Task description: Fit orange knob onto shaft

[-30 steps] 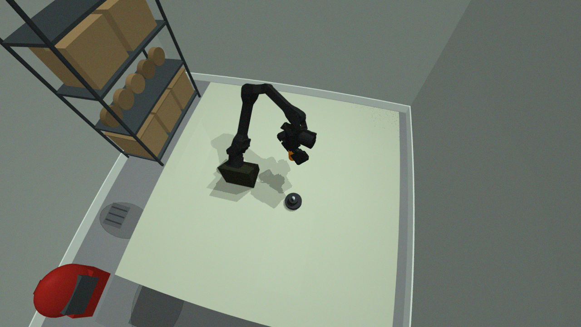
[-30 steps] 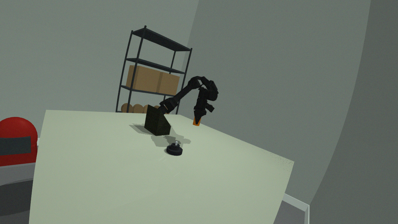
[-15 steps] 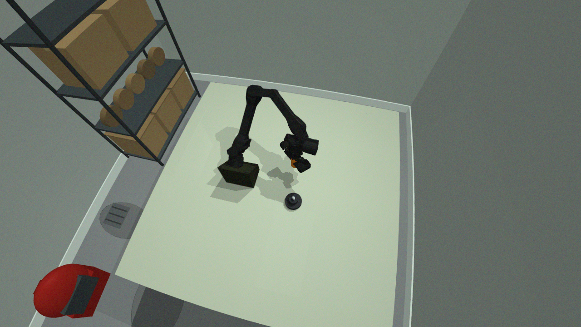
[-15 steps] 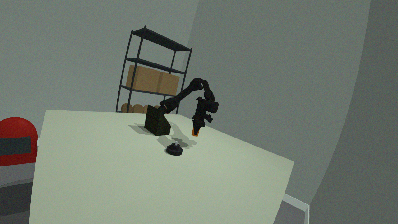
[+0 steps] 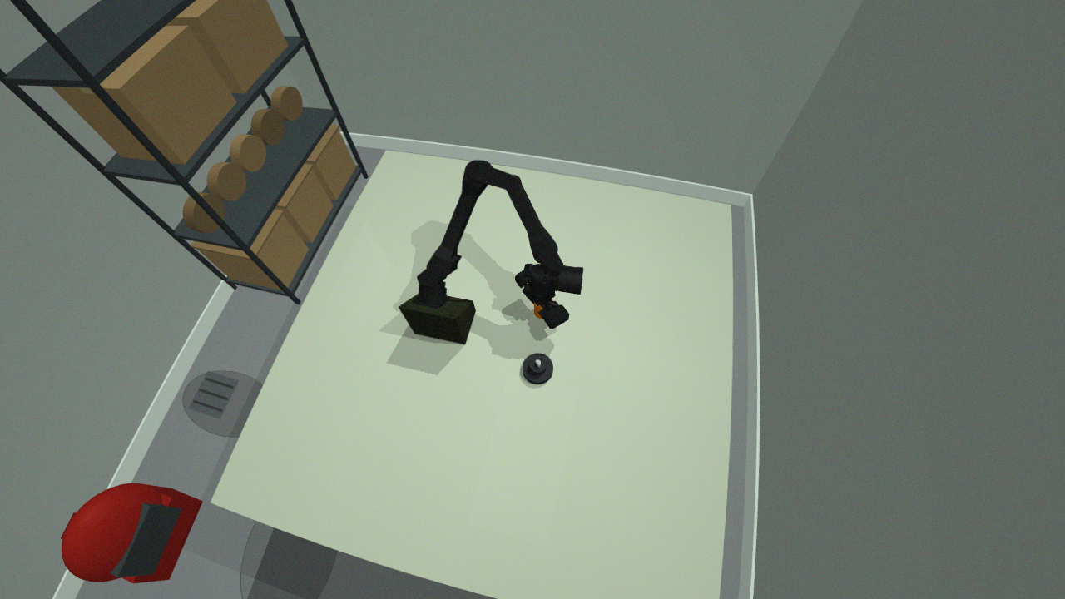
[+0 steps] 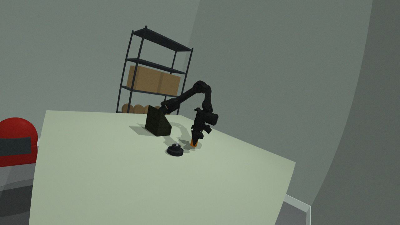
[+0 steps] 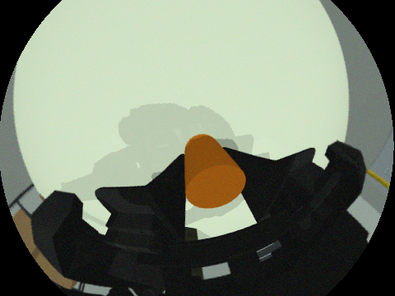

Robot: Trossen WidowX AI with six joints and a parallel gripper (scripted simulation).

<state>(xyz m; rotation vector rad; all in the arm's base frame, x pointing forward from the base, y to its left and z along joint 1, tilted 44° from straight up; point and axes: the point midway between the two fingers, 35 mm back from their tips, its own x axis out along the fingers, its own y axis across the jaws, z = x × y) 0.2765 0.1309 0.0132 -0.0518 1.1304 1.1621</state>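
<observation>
Now: gripper tip 3 cm below the orange knob. Also, from my gripper tip: round black pedestal (17 cm to the right, 4 cm ahead, 2 cm above).
</observation>
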